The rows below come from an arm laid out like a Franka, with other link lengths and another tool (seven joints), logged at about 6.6 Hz.
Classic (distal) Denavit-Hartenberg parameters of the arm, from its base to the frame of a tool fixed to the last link. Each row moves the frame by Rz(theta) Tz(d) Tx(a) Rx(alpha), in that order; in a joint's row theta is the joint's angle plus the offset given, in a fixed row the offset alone. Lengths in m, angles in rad.
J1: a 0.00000  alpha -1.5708  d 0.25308  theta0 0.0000
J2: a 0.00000  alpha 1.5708  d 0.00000  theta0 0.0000
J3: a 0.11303  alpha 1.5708  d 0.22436  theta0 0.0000
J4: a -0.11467  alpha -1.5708  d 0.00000  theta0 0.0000
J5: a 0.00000  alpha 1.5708  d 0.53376  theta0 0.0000
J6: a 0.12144  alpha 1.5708  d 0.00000  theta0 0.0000
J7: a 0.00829  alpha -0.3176  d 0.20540  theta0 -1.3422
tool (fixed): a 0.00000  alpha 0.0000  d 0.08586  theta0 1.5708
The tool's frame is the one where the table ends.
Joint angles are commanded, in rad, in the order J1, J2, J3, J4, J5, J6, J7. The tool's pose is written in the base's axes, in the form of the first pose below.
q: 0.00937, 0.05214, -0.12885, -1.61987, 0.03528, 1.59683, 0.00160
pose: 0.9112 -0.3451 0.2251 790.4; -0.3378 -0.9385 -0.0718 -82.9; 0.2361 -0.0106 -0.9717 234.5; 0 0 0 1
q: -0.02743, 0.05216, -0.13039, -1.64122, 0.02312, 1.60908, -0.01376
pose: 0.9059 -0.3658 0.2134 784.6; -0.3556 -0.9307 -0.0860 -115.9; 0.2301 0.0021 -0.9732 221.7; 0 0 0 1
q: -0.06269, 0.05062, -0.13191, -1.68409, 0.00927, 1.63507, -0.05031
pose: 0.9100 -0.3647 0.1974 775.8; -0.3529 -0.9310 -0.0932 -147.1; 0.2177 0.0151 -0.9759 197.4; 0 0 0 1
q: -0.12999, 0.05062, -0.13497, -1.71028, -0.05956, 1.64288, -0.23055
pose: 0.9525 -0.2484 0.1761 754.0; -0.2315 -0.9665 -0.1111 -213.3; 0.1978 0.0650 -0.9781 181.2; 0 0 0 1
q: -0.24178, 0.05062, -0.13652, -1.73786, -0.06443, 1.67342, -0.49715
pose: 0.9784 -0.0971 0.1827 725.0; -0.0886 -0.9946 -0.0542 -291.2; 0.1869 0.0368 -0.9817 166.4; 0 0 0 1
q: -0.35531, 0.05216, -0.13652, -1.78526, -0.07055, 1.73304, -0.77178
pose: 0.9798 0.0668 0.1884 687.5; 0.0676 -0.9977 0.0023 -366.2; 0.1881 0.0104 -0.9821 140.8; 0 0 0 1
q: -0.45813, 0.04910, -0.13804, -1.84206, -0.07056, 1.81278, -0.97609
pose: 0.9638 0.1700 0.2053 648.0; 0.1664 -0.9854 0.0348 -432.3; 0.2082 0.0006 -0.9781 115.0; 0 0 0 1
